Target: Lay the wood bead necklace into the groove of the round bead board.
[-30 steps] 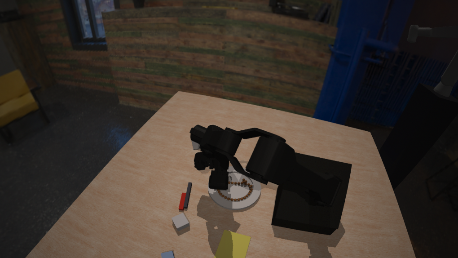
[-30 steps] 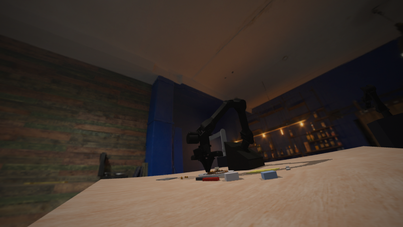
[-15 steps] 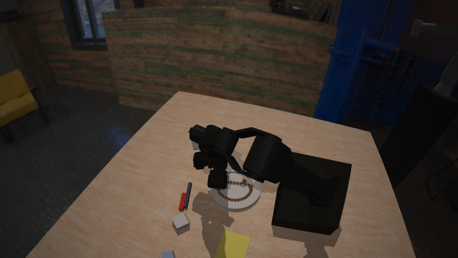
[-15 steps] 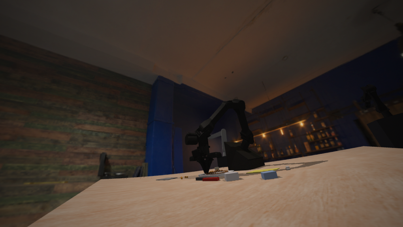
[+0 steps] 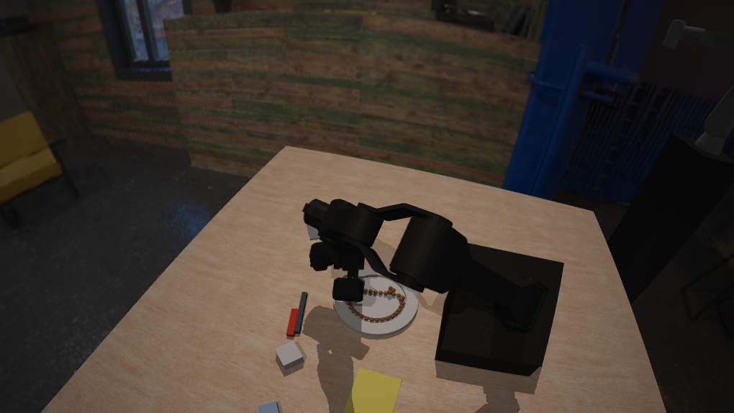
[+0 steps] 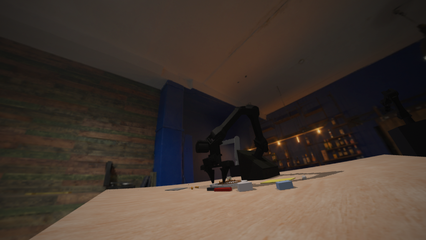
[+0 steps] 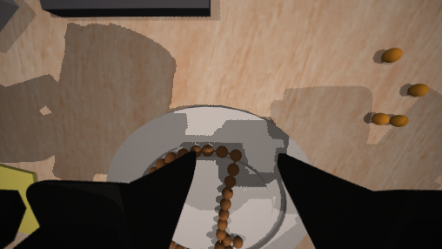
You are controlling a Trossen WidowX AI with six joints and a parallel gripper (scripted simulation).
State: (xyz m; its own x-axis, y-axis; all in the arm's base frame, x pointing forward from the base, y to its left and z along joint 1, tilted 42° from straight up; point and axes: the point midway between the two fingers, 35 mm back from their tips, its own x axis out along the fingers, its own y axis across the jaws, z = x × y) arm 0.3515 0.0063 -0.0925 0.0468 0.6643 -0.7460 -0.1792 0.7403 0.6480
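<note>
Right now my gripper tip is 60 mm past the round white bead board, 10 mm to the right of it and 10 mm above it. Round my gripper tip: grey block 210 mm to the left, 80 mm ahead, 10 mm below; then dark bar 110 mm to the left, 100 mm ahead, 10 mm below; then pale cube 200 mm behind, 110 mm to the right.
</note>
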